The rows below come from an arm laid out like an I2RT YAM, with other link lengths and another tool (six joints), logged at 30 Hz.
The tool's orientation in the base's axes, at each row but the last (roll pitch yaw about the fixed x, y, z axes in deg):
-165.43, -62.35, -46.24
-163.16, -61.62, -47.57
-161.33, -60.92, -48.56
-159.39, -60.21, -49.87
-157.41, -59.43, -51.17
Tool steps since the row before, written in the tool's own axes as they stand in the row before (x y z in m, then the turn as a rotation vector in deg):
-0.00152, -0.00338, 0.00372, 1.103, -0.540, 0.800
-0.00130, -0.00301, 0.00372, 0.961, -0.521, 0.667
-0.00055, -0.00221, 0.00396, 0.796, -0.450, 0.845
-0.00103, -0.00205, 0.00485, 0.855, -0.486, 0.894
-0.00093, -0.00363, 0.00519, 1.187, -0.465, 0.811
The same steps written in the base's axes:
0.00424, 0.00166, -0.00262, 1.268, -0.277, 0.681
0.00410, 0.00138, -0.00242, 1.108, -0.187, 0.614
0.00410, 0.00043, -0.00196, 1.158, -0.259, 0.377
0.00458, 0.00019, -0.00279, 1.235, -0.270, 0.411
0.00570, 0.00144, -0.00253, 1.263, -0.388, 0.732

